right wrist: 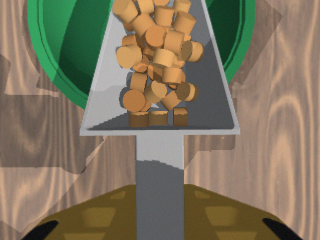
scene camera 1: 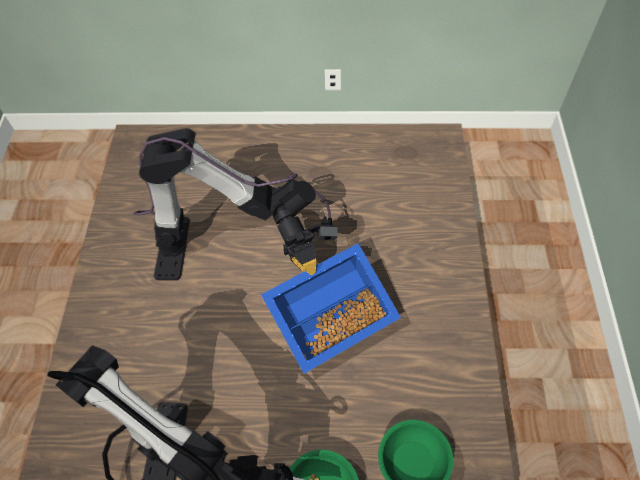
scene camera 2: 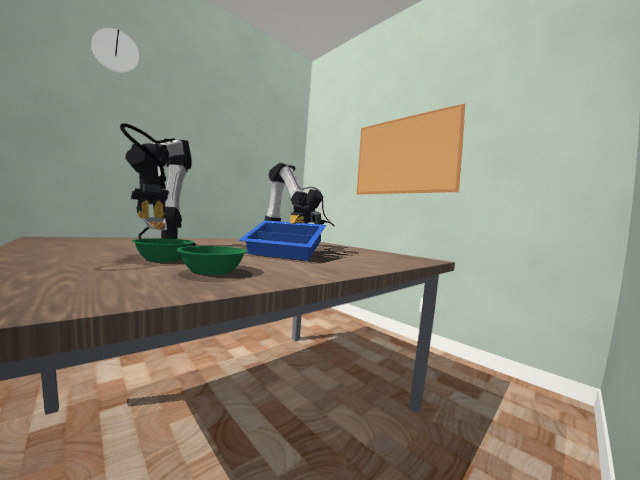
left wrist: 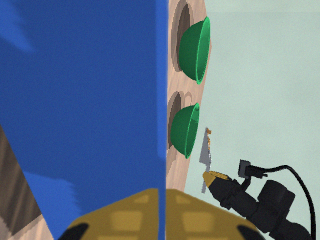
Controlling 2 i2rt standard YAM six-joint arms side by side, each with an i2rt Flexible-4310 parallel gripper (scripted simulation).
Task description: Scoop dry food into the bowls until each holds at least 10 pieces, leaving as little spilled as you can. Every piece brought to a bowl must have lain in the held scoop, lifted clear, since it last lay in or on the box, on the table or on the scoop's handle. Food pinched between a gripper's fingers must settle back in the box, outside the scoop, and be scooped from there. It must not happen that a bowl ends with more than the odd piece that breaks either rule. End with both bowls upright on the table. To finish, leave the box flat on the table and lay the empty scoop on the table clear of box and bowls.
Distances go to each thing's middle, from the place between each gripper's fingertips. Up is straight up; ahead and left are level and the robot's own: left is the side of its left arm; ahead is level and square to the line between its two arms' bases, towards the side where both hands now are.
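From my right hand, the grey scoop (right wrist: 159, 148) is 10 mm below and 40 mm ahead. The blue box (scene camera 1: 297, 303) is 180 mm ahead of that right hand, 410 mm to the left of it and 40 mm below it.
For my left hand (scene camera 1: 312, 274), I find the blue box 80 mm to the right of it, 40 mm ahead of it and 50 mm below it. The grey scoop is 490 mm to the right of my left hand, 100 mm behind it and 30 mm below it.
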